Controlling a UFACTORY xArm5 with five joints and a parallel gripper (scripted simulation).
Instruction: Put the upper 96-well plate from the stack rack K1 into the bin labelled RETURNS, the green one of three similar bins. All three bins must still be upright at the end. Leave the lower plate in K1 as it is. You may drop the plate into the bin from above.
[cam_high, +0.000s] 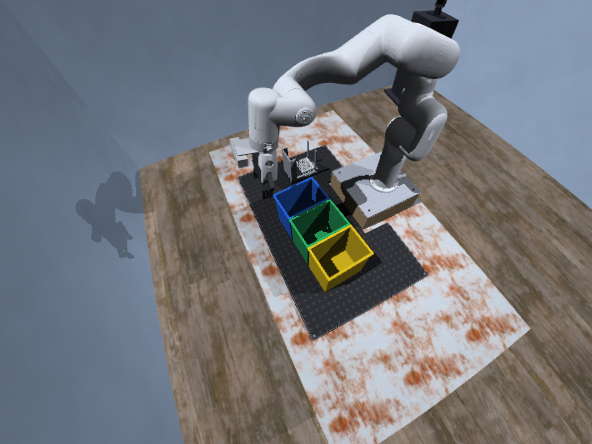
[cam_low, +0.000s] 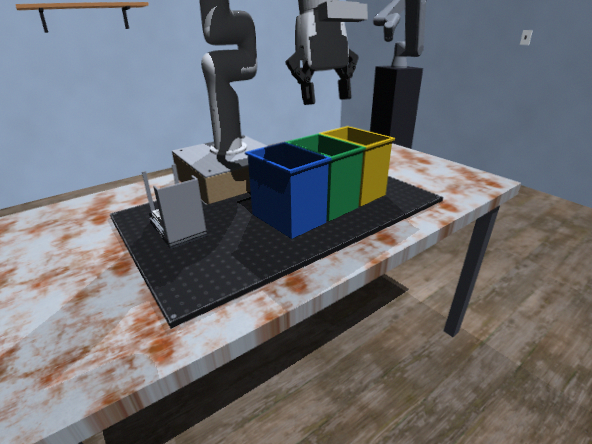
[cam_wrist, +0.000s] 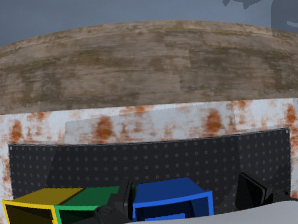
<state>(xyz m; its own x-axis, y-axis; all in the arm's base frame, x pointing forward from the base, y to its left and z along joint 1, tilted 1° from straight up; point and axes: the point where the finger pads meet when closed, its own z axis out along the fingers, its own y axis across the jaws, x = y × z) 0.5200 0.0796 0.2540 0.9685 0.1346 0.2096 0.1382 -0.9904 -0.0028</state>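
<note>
Now: the white 96-well plate 200 mm behind my hand, 320 mm to the right of it and 290 mm below it. The rest, counted from my hand: blue bin: 130 mm behind, 30 mm to the right, 250 mm below; then green bin: 160 mm behind, 90 mm to the left, 250 mm below; then yellow bin: 200 mm behind, 220 mm to the left, 250 mm below.
</note>
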